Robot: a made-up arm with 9 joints. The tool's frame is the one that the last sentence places.
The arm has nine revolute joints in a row. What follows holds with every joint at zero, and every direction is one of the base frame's.
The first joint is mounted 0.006 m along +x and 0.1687 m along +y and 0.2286 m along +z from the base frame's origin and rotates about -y.
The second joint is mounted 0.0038 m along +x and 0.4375 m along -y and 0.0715 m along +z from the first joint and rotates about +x.
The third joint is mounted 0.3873 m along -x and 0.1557 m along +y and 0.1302 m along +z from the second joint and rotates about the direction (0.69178, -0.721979, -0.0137).
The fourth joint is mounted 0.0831 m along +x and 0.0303 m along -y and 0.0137 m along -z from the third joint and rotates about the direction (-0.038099, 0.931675, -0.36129).
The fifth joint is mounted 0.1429 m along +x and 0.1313 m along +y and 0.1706 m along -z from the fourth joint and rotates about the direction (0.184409, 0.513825, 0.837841).
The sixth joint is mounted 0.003 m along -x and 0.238 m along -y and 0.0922 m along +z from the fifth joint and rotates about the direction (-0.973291, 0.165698, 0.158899).
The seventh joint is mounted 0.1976 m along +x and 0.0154 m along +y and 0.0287 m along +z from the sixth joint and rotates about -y.
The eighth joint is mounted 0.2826 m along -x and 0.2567 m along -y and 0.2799 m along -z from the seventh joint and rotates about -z.
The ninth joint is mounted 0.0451 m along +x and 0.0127 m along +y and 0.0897 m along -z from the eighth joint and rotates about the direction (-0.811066, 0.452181, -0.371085).
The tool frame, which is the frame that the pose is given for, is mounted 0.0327 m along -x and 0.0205 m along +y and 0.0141 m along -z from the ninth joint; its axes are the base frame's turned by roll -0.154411, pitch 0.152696 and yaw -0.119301 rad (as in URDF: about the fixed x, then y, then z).
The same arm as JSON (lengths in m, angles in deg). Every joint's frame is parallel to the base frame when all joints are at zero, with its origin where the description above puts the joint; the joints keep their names.
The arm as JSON. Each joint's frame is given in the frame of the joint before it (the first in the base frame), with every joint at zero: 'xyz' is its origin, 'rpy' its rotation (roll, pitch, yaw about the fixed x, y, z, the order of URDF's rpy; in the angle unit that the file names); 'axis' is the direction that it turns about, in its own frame. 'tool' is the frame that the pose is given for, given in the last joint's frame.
{"units": {"length": "m", "angle": "deg"}, "joints": [{"name": "joint 1", "type": "revolute", "origin": {"xyz": [0.006, 0.1687, 0.2286], "rpy": [0.0, 0.0, 0.0]}, "axis": "-y"}, {"name": "joint 2", "type": "revolute", "origin": {"xyz": [0.0038, -0.4375, 0.0715], "rpy": [0.0, 0.0, 0.0]}, "axis": "+x"}, {"name": "joint 3", "type": "revolute", "origin": {"xyz": [-0.3873, 0.1557, 0.1302], "rpy": [0.0, 0.0, 0.0]}, "axis": [0.69178, -0.721979, -0.0137]}, {"name": "joint 4", "type": "revolute", "origin": {"xyz": [0.0831, -0.0303, -0.0137], "rpy": [0.0, 0.0, 0.0]}, "axis": [-0.038099, 0.931675, -0.36129]}, {"name": "joint 5", "type": "revolute", "origin": {"xyz": [0.1429, 0.1313, -0.1706], "rpy": [0.0, 0.0, 0.0]}, "axis": [0.184409, 0.513825, 0.837841]}, {"name": "joint 6", "type": "revolute", "origin": {"xyz": [-0.003, -0.238, 0.0922], "rpy": [0.0, 0.0, 0.0]}, "axis": [-0.973291, 0.165698, 0.158899]}, {"name": "joint 7", "type": "revolute", "origin": {"xyz": [0.1976, 0.0154, 0.0287], "rpy": [0.0, 0.0, 0.0]}, "axis": "-y"}, {"name": "joint 8", "type": "revolute", "origin": {"xyz": [-0.2826, -0.2567, -0.2799], "rpy": [0.0, 0.0, 0.0]}, "axis": "-z"}, {"name": "joint 9", "type": "revolute", "origin": {"xyz": [0.0451, 0.0127, -0.0897], "rpy": [0.0, 0.0, 0.0]}, "axis": [-0.811066, 0.452181, -0.371085]}], "tool": {"origin": {"xyz": [-0.0327, 0.0205, -0.0141], "rpy": [-8.85, 8.75, -6.84]}}}
